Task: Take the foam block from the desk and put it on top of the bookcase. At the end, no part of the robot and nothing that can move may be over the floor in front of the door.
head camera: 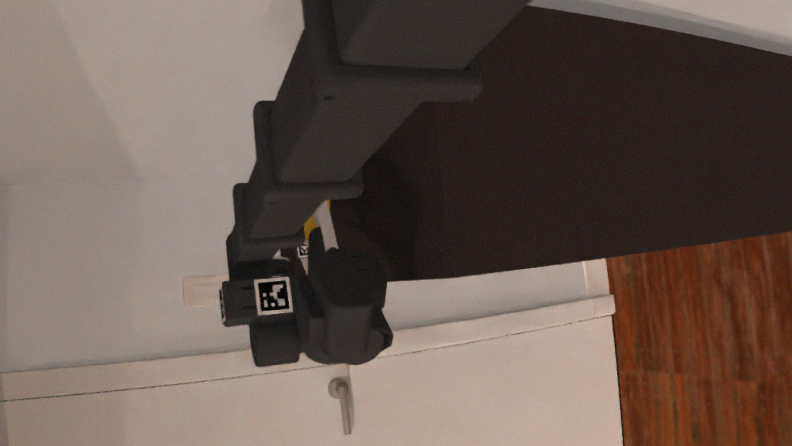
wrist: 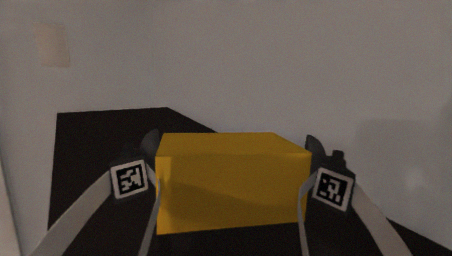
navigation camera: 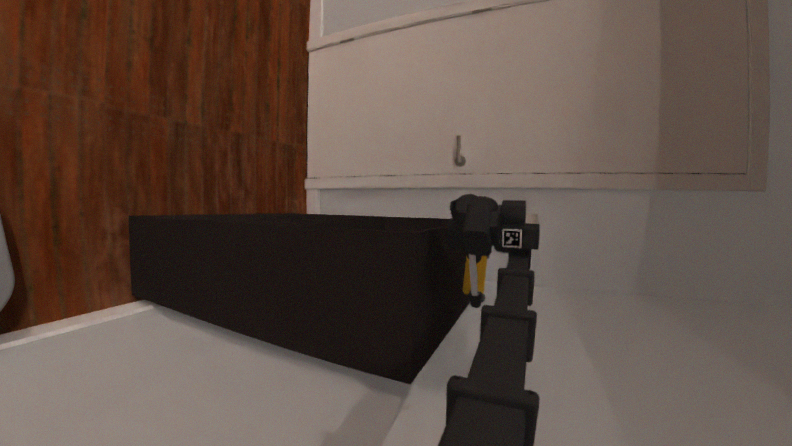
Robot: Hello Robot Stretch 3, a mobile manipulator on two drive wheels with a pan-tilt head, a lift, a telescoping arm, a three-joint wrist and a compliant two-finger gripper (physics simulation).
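Frame: origin at the robot's base, x ahead, y left, z up, level; centimetres.
Seen in the pictures: gripper, fingertip midpoint: (wrist: 229, 150) (navigation camera: 479, 279).
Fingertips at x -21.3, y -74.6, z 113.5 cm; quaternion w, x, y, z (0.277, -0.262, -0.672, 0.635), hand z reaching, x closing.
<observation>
Pixels of each thing's top centre, then the offset from my fingertips to it. Level surfaces: height alone.
- yellow foam block at its top centre: (wrist: 229, 138) (head camera: 287, 200) (navigation camera: 486, 275) dz +1.8, dx +1.6, dy +1.5 cm
- Wooden floor at its surface level: dz -113.4 cm
- wall plate at its top centre: (head camera: 183, 292) (wrist: 49, 23) (navigation camera: 538, 222) dz +14.3, dx +2.5, dy -72.1 cm
The yellow foam block (head camera: 309, 227) (navigation camera: 467, 279) (wrist: 232, 192) sits between my two fingertips, and my gripper (navigation camera: 475, 296) (wrist: 229, 150) is shut on it. In the head view, my arm and wrist hide most of the block and fingers. The dark bookcase (head camera: 554, 138) (navigation camera: 277, 277) (wrist: 100, 145) stands below. In the wrist view its top shows below and behind the block. In the navigation view the block is close to the bookcase's top end. I cannot tell whether the block touches the top. The desk cannot be made out.
The door (head camera: 471, 387) (navigation camera: 415, 99) with its lever handle (head camera: 344, 407) (navigation camera: 459, 154) is beyond the bookcase. Wooden floor (head camera: 698, 360) (navigation camera: 221, 138) lies beside it. A wall plate (head camera: 202, 290) (wrist: 52, 45) is near the wrist. Walls stand close behind the bookcase.
</observation>
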